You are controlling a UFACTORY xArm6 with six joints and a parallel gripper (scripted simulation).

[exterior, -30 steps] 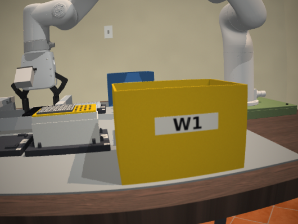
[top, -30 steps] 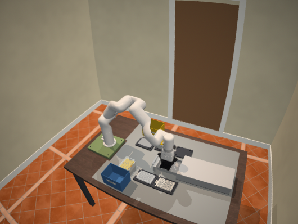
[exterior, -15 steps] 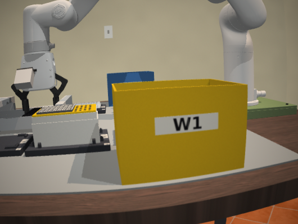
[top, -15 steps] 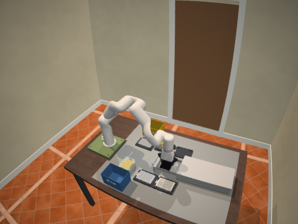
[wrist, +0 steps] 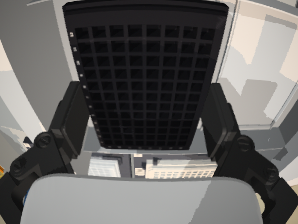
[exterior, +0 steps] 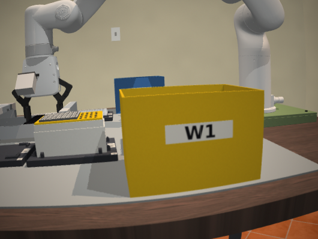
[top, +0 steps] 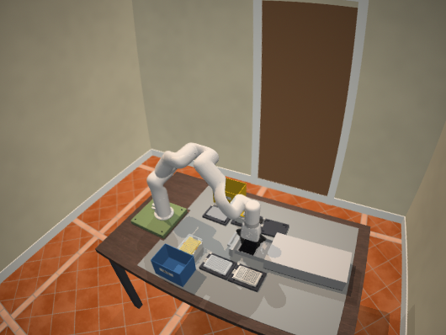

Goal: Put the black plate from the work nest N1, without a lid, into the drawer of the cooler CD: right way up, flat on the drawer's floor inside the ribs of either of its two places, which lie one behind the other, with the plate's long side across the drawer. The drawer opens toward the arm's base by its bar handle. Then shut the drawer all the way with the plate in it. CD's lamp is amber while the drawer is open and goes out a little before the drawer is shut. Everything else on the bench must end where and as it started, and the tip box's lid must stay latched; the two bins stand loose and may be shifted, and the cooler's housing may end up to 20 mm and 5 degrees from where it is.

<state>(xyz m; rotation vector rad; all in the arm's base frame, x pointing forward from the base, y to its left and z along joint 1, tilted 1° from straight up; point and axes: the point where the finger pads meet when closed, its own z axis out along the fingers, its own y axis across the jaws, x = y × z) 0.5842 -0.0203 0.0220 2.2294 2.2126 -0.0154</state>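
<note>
Now: the cooler drawer 3 cm below my hand and 3 cm ahead of it. The rest, counted from my hand: dark nest: 19 cm to the left, 7 cm ahead, 4 cm below; then black plate: 1 cm below; then tip box: 19 cm to the left, 11 cm behind, 1 cm above.
</note>
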